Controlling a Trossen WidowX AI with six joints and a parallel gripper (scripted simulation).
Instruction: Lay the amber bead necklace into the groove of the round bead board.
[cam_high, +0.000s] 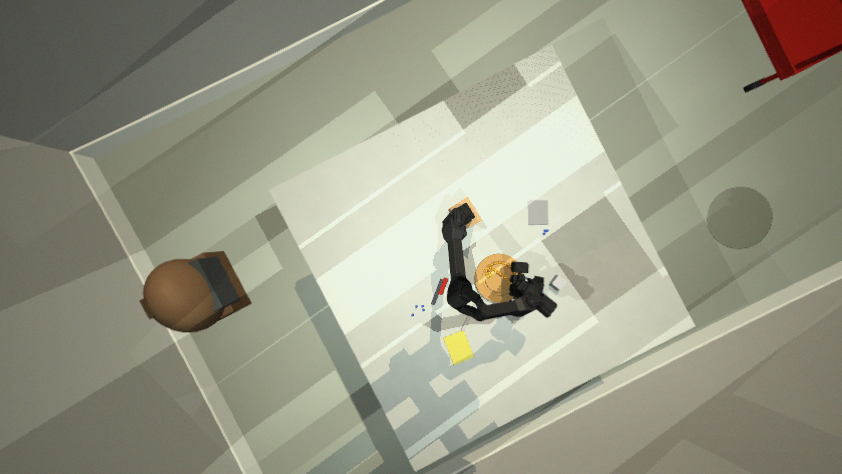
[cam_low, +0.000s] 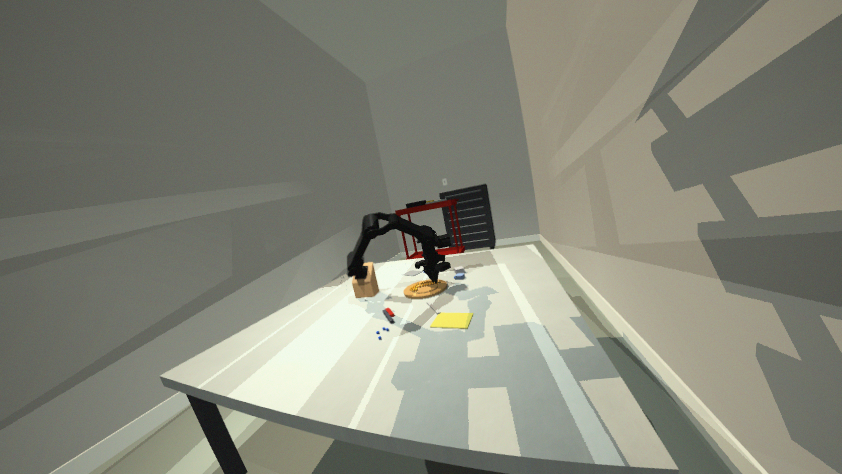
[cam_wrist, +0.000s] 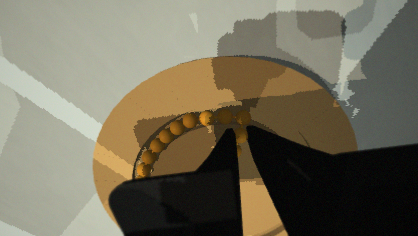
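Now: the round bead board 40 mm behind my gripper tip, 30 mm to the right of it and 10 mm below it. From my gripper tip the other things lie so: light blue cube 110 mm ahead, 70 mm to the left, 10 mm below; then red-handled tool 260 mm to the right, 130 mm behind, 10 mm below; then white cube 160 mm to the left, 100 mm ahead.
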